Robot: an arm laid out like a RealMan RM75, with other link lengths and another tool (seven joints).
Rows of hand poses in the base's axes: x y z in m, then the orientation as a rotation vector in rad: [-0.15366, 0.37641, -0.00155, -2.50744, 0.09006, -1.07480]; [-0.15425, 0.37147, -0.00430, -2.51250, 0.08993, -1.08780]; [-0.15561, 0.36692, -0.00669, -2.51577, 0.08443, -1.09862]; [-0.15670, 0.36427, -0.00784, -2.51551, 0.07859, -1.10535]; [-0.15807, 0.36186, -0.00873, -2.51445, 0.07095, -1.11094]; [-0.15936, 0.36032, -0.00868, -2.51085, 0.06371, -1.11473]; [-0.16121, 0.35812, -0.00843, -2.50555, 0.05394, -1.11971]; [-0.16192, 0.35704, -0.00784, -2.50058, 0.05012, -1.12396]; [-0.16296, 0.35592, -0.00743, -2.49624, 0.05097, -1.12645]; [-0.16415, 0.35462, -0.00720, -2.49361, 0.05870, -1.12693]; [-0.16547, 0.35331, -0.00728, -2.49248, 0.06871, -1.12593]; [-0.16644, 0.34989, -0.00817, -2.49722, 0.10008, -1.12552]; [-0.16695, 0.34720, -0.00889, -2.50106, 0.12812, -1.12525]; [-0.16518, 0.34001, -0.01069, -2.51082, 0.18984, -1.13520]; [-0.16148, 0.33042, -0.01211, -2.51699, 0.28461, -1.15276]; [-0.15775, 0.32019, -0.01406, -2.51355, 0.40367, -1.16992]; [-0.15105, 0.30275, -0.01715, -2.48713, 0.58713, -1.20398]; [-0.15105, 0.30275, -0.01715, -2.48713, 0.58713, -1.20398]
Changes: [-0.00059, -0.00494, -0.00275, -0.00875, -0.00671, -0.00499]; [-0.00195, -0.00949, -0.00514, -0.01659, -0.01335, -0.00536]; [-0.00304, -0.01214, -0.00629, -0.02010, -0.01852, -0.00337]; [-0.00441, -0.01455, -0.00718, -0.02302, -0.02347, 0.00033]; [-0.00570, -0.01609, -0.00713, -0.02306, -0.02802, 0.00499]; [-0.00755, -0.01829, -0.00688, -0.02272, -0.03422, 0.01144]; [-0.00826, -0.01937, -0.00629, -0.02091, -0.03898, 0.01414]; [-0.00930, -0.02049, -0.00588, -0.01781, -0.04177, 0.01413]; [-0.01049, -0.02179, -0.00565, -0.01371, -0.04175, 0.00972]; [-0.01181, -0.02310, -0.00573, -0.00981, -0.04000, 0.00380]; [-0.01278, -0.02652, -0.00662, -0.00585, -0.03364, -0.01793]; [-0.01329, -0.02921, -0.00734, -0.00227, -0.02815, -0.03733]; [-0.01152, -0.03640, -0.00914, -0.00003, -0.02227, -0.08346]; [-0.00782, -0.04599, -0.01056, 0.00789, -0.01734, -0.15291]; [-0.00409, -0.05622, -0.01251, 0.02535, -0.01138, -0.23683]; [0.00261, -0.07366, -0.01560, 0.05925, -0.01298, -0.36567]; [0.00261, -0.07366, -0.01560, 0.05925, -0.01298, -0.36567]
